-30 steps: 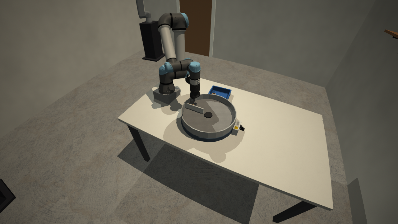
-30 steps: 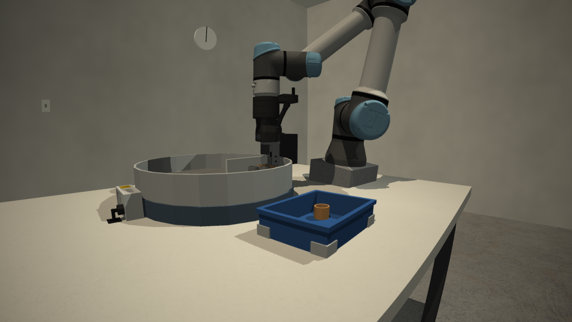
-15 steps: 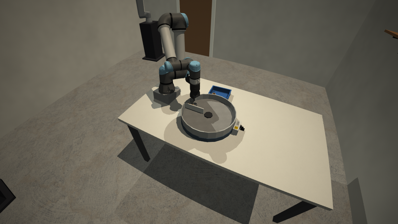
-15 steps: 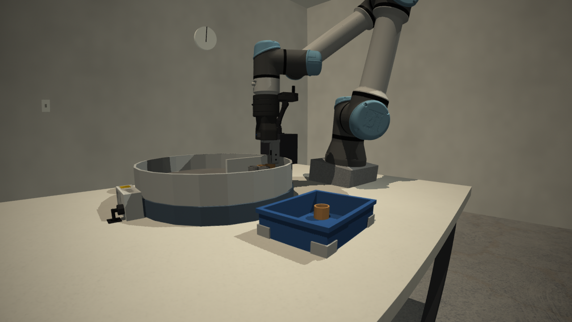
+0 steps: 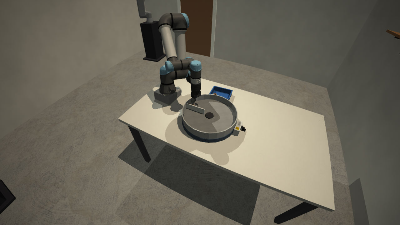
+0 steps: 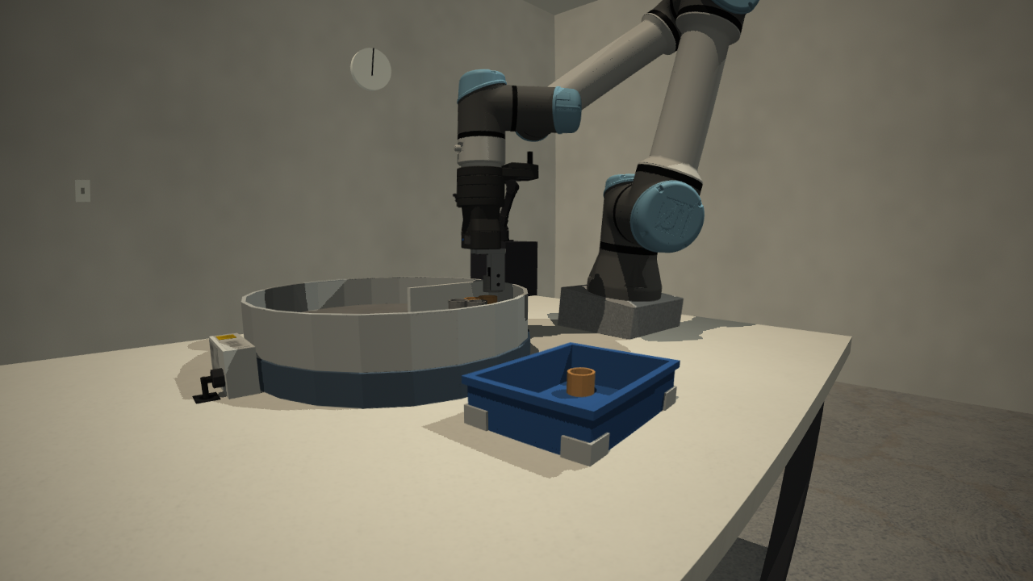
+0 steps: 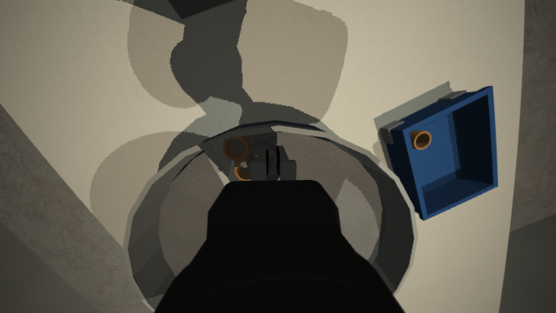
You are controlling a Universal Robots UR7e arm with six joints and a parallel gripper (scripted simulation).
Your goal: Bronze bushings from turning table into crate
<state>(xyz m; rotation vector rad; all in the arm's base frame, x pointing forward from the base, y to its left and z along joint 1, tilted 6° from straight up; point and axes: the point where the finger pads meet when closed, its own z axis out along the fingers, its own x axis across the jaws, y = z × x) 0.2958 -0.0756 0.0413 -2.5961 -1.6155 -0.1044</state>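
The turning table is 180 mm ahead of my hand, 70 mm to the right of it and 60 mm below it. From my hand the other things lie so: blue crate 160 mm ahead, 270 mm to the left, 90 mm below.
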